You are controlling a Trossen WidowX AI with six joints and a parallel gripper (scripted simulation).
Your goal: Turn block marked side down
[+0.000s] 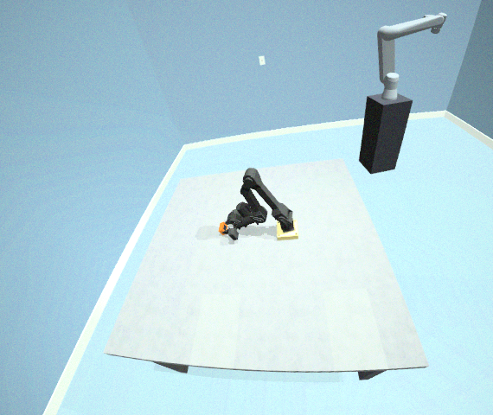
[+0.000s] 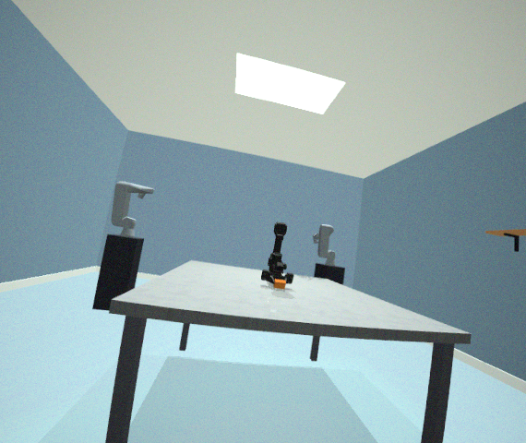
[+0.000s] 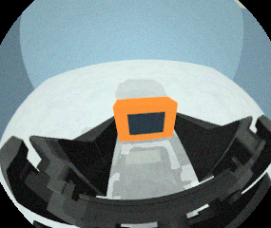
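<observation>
My gripper tip is 10 mm past the block.
</observation>
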